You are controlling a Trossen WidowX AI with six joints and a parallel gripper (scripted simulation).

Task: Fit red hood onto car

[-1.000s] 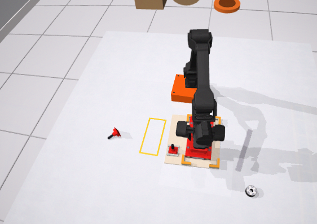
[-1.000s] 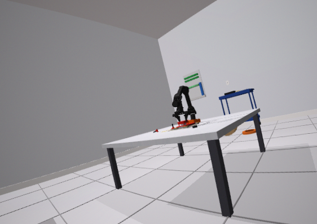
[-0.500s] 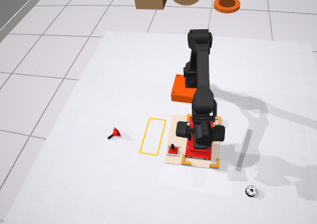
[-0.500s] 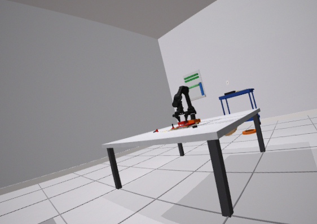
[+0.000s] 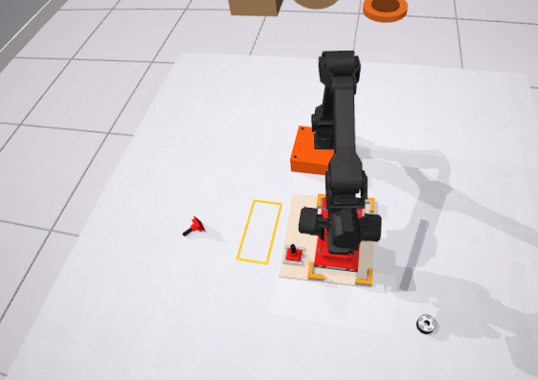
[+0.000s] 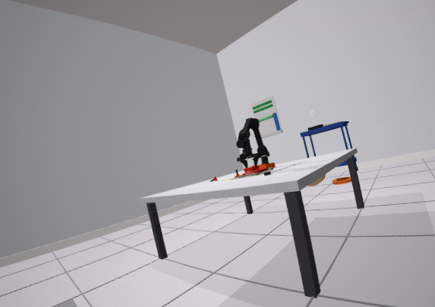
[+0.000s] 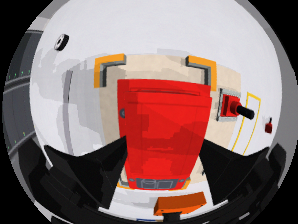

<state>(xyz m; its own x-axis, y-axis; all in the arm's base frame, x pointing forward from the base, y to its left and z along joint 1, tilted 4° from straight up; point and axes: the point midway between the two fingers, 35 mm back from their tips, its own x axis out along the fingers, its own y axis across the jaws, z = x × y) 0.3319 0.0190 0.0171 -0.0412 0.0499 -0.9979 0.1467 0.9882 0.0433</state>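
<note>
Now: the grey engine block 2 cm below my gripper tip. Round my gripper tip: grey strip: 19 cm to the left, 4 cm below, 2 cm ahead; then red hood: right at my gripper tip.
</note>
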